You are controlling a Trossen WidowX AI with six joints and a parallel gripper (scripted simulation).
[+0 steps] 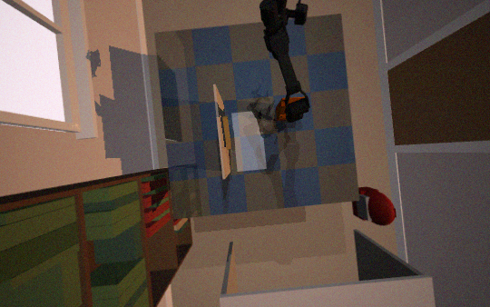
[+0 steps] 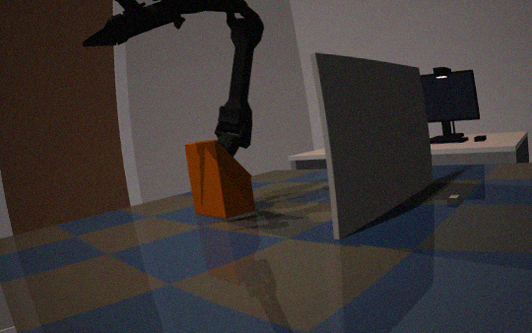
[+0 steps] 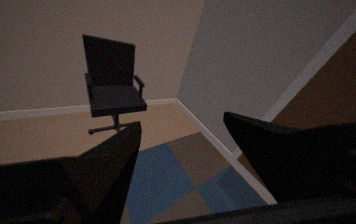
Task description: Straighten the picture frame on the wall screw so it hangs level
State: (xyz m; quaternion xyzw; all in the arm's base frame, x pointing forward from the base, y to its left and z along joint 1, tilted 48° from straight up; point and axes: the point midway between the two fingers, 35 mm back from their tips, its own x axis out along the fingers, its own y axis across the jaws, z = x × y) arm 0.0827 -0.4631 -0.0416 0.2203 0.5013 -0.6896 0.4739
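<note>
Now: the picture frame 330 mm ahead of my gripper tip, 500 mm to the left of it and 270 mm below it. Also, from my gripper tip: wall panel: 340 mm ahead, 510 mm to the left, 290 mm below.
</note>
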